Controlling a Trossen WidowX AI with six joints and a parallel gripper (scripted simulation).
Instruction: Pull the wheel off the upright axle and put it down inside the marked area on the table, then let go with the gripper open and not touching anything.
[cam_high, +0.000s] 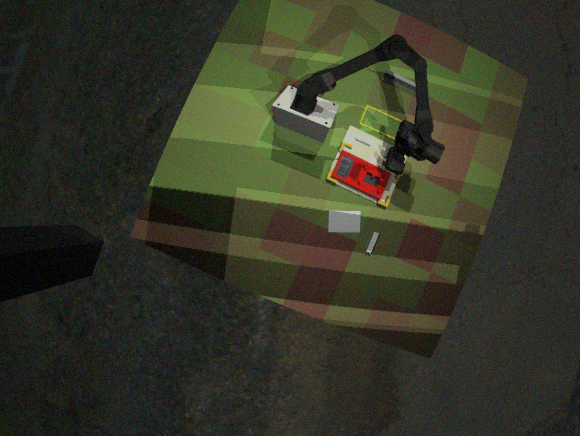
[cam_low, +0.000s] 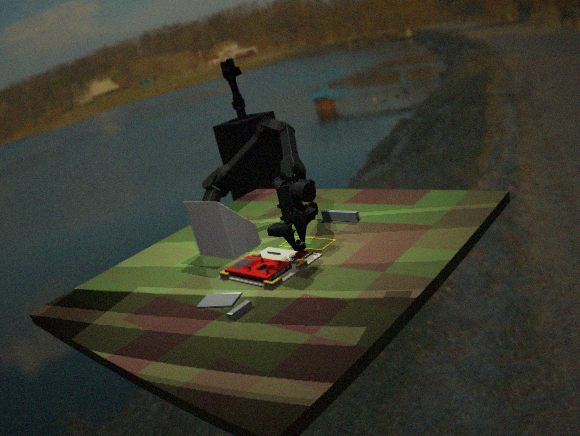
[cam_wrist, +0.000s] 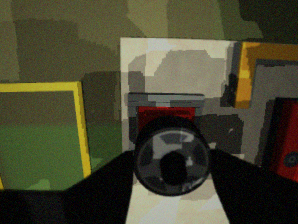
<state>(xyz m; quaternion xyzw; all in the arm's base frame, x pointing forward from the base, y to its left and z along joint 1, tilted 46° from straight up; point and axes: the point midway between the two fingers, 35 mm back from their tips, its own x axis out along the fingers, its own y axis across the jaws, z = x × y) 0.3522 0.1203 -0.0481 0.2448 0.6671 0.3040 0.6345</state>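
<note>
Right now my gripper tip is right at the wheel. From my gripper tip the other things lie so: small bar: 70 mm ahead, 340 mm to the right, 30 mm below; flat plate: 60 mm behind, 310 mm to the right, 40 mm below.
</note>
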